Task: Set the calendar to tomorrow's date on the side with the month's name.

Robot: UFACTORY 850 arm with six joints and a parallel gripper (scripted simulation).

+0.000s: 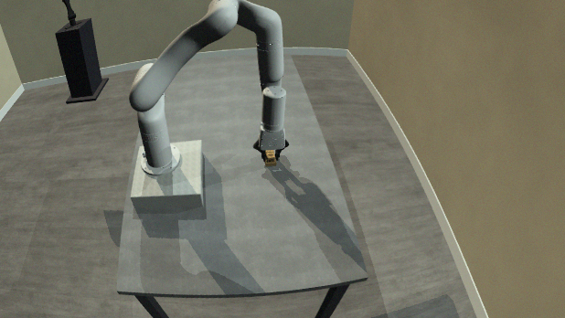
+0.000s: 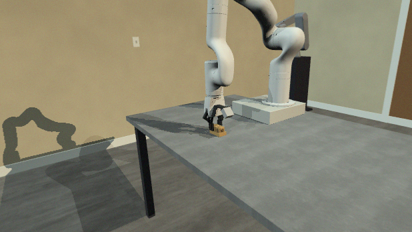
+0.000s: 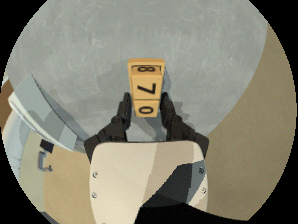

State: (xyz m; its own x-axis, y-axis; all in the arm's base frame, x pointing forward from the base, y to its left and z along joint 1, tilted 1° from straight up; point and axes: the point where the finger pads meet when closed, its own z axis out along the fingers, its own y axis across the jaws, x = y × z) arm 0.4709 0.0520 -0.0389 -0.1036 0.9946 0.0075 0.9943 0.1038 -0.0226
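Now: the small wooden calendar tray 3 cm below my hand and 2 cm to the left of it.
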